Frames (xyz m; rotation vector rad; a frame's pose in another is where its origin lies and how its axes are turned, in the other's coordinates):
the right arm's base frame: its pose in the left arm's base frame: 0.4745 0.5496 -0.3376 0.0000 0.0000 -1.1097
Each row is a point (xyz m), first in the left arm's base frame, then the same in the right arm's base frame.
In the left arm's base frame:
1: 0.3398 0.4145 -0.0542
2: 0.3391 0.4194 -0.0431
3: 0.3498 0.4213 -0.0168
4: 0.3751 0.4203 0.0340
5: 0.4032 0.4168 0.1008
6: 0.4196 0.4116 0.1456
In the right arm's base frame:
1: 0.0611 -0.1807 0.2834
2: 0.0564 -0.1792 0.2945
3: 0.0594 -0.1688 0.3208
4: 0.0716 -0.1465 0.3716
5: 0.0872 -0.1229 0.4384
6: 0.0992 -0.1106 0.4832

